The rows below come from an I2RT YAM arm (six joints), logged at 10 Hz.
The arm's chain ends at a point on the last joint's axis. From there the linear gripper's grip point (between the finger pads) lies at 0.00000 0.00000 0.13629 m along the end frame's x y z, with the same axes.
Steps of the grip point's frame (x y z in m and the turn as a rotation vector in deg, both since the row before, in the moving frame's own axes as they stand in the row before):
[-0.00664, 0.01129, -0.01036, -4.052, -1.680, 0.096]
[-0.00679, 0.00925, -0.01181, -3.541, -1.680, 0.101]
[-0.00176, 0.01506, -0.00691, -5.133, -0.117, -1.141]
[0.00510, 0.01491, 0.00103, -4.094, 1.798, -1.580]
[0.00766, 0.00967, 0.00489, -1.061, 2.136, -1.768]
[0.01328, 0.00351, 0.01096, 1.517, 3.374, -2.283]
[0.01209, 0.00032, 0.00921, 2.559, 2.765, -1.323]
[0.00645, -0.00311, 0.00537, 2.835, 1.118, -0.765]
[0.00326, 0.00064, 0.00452, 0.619, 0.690, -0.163]
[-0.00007, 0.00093, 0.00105, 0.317, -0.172, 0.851]
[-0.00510, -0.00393, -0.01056, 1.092, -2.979, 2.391]
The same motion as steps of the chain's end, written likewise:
[-0.00264, 0.00166, -0.00996, -4.052, -1.680, 0.096]
[-0.00279, 0.00084, -0.01149, -3.541, -1.680, 0.101]
[-0.00160, 0.00286, -0.00636, -5.133, -0.117, -1.141]
[0.00069, 0.00524, 0.00144, -4.094, 1.798, -1.580]
[0.00254, 0.00723, 0.00501, -1.061, 2.136, -1.768]
[0.00533, 0.00727, 0.01124, 1.517, 3.374, -2.283]
[0.00559, 0.00648, 0.00950, 2.559, 2.765, -1.323]
[0.00384, 0.00365, 0.00556, 2.835, 1.118, -0.765]
[0.00162, 0.00211, 0.00454, 0.619, 0.690, -0.163]
[0.00033, 0.00169, 0.00105, 0.317, -0.172, 0.851]
[0.00193, -0.00119, -0.01035, 1.092, -2.979, 2.391]

